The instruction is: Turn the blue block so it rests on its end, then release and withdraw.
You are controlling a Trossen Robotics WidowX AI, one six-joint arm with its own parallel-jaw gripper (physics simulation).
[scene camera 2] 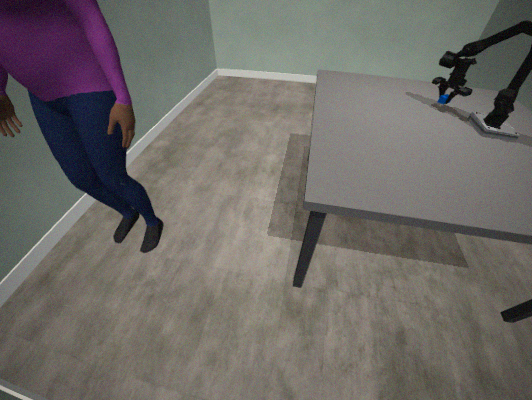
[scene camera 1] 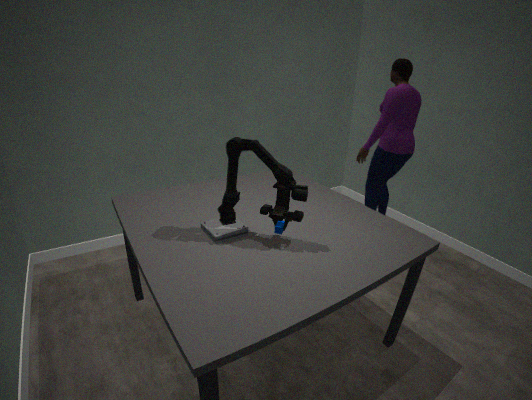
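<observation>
The blue block point(scene camera 1: 280, 227) point(scene camera 2: 443, 99) is small in both views and looks longer than wide, its long side steep and a little tilted in the scene camera 1 view. My gripper point(scene camera 1: 280, 225) point(scene camera 2: 443, 97) points down and is shut on the blue block, whose lower part sticks out below the fingertips. The block seems to hang a little above the table point(scene camera 1: 280, 290) point(scene camera 2: 390, 165), with the arm's shadow beneath it; the exact gap is too small to tell. The fingers cover the block's upper part.
The arm's light grey base plate point(scene camera 1: 215, 232) point(scene camera 2: 505, 133) lies on the table beside the gripper, to its left in the scene camera 1 view. A person in a purple top point(scene camera 1: 401, 117) point(scene camera 2: 55, 55) and blue trousers stands on the floor beyond the table's edge.
</observation>
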